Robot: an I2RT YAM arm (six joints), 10 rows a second.
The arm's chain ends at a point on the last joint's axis. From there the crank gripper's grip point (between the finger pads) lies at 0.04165 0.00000 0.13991 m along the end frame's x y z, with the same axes.
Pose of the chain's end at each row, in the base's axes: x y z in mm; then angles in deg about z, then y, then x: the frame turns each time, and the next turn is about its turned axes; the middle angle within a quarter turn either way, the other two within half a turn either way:
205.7 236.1 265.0 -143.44 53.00 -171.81
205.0 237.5 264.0 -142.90 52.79 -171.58
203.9 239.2 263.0 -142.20 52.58 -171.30
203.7 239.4 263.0 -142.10 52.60 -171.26
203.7 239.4 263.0 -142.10 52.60 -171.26
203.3 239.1 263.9 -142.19 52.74 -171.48
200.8 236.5 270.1 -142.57 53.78 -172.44
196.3 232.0 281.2 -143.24 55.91 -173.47
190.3 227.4 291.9 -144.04 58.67 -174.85
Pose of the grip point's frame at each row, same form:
286.3 271.0 148.4 -143.44 53.00 -171.81
285.2 272.5 147.1 -142.90 52.79 -171.58
283.7 274.3 145.9 -142.20 52.58 -171.30
283.5 274.6 145.9 -142.10 52.60 -171.26
283.5 274.6 145.9 -142.10 52.60 -171.26
283.1 274.8 147.0 -142.19 52.74 -171.48
281.3 274.9 154.5 -142.57 53.78 -172.44
279.3 274.2 168.8 -143.24 55.91 -173.47
276.5 274.4 183.9 -144.04 58.67 -174.85

